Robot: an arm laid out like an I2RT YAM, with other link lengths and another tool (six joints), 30 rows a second.
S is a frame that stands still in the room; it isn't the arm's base.
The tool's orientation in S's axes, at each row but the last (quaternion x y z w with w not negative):
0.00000, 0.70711, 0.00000, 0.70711
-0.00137, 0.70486, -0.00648, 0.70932
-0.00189, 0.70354, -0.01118, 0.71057
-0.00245, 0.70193, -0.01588, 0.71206
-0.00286, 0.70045, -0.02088, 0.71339
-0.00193, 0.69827, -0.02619, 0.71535
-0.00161, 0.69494, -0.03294, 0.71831
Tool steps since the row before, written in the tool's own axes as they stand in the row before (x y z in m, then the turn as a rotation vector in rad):
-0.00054, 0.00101, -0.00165, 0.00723, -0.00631, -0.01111
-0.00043, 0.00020, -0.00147, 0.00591, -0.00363, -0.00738
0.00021, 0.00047, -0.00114, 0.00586, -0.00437, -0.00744
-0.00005, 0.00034, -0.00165, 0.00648, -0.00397, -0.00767
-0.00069, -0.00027, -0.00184, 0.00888, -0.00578, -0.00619
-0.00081, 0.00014, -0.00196, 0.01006, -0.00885, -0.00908
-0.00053, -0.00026, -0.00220, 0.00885, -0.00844, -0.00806
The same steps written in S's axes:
-0.00165, 0.00101, 0.00054, -0.01111, -0.00631, -0.00723
-0.00147, 0.00022, 0.00042, -0.00737, -0.00364, -0.00592
-0.00113, 0.00048, -0.00023, -0.00744, -0.00438, -0.00585
-0.00164, 0.00037, 0.00002, -0.00765, -0.00399, -0.00649
-0.00186, -0.00020, 0.00066, -0.00618, -0.00592, -0.00880
-0.00197, 0.00024, 0.00075, -0.00914, -0.00893, -0.00993
-0.00223, -0.00014, 0.00047, -0.00815, -0.00851, -0.00870

